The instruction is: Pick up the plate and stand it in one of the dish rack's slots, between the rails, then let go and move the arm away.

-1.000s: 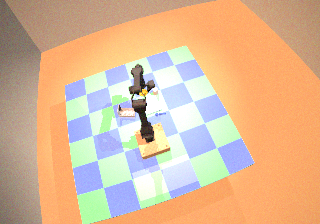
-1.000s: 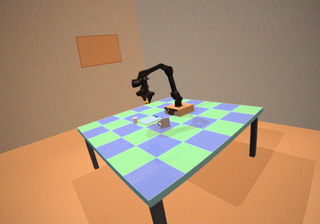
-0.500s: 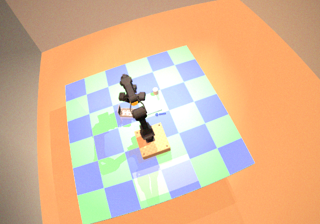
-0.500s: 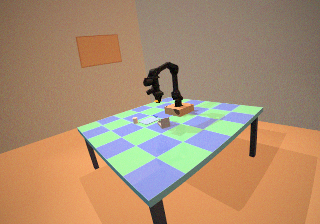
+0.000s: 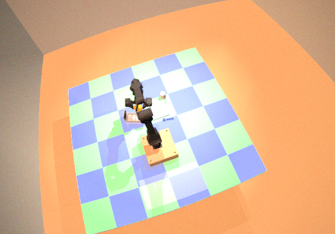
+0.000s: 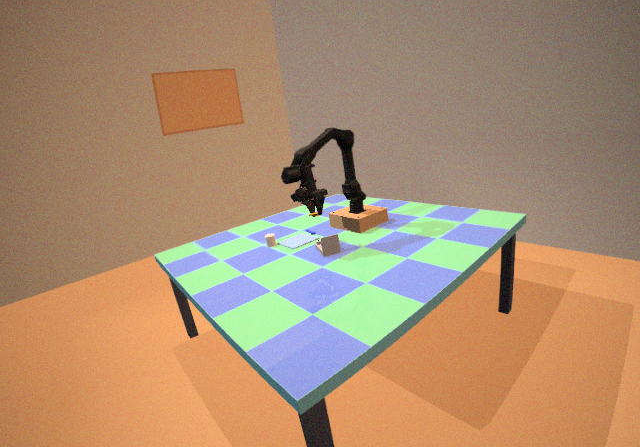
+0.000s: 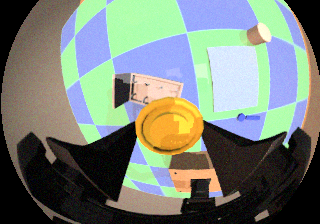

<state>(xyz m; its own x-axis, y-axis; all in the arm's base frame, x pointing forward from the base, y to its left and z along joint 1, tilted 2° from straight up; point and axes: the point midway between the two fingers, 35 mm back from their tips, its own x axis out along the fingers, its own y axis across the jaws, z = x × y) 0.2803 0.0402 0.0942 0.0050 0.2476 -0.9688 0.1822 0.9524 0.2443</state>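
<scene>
My gripper tip is 11 cm above the dish rack, 6 cm to the right of it and 2 cm short of it. Round my gripper tip: pale blue mat 14 cm to the right, 13 cm below, 2 cm ahead; yellow plate 1 cm above; blue pin-like thing 18 cm to the right, 13 cm below, 8 cm behind.
</scene>
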